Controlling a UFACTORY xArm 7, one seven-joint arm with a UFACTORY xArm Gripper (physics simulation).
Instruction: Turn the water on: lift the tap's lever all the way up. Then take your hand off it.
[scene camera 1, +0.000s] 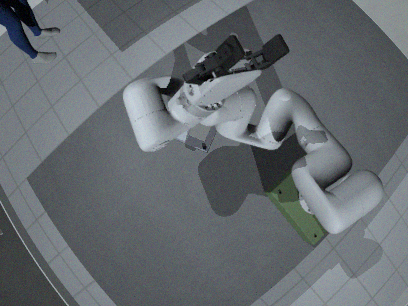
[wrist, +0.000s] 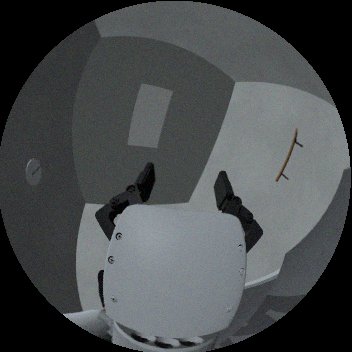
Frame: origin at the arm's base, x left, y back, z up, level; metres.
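Where they show: gripper, fingertip midpoint: (scene camera 1: 263, 43) (wrist: 185, 174).
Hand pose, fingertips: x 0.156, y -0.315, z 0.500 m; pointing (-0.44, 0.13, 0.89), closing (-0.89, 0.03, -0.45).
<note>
After its pixels a point has its place.
The tap shows in scene camera 1 as a corner of its base plate (scene camera 1: 204, 147) {x 0.236, y -0.317, z -0.079 m}, which sticks out below the arm's links. The arm covers the rest of it, so the lever and its angle are hidden. My gripper (scene camera 1: 257, 48) {x 0.156, y -0.315, z 0.500 m} (wrist: 185, 174) {x 0.156, y -0.315, z 0.500 m} is open, with its two dark fingers well apart and nothing between them. In scene camera 1 it is above and to the right of the visible plate corner. The tap does not show in the wrist view, which looks towards the walls.
The white arm folds across the middle of the mat (scene camera 1: 125, 215) {x 0.583, y -0.240, z -0.091 m} from its green base (scene camera 1: 295, 215) {x 0.094, y 0.019, z -0.001 m} at the lower right. A person's legs (scene camera 1: 20, 32) show at the upper left. An orange wall bar (wrist: 288, 155) and a round disc (wrist: 33, 171) show in the wrist view.
</note>
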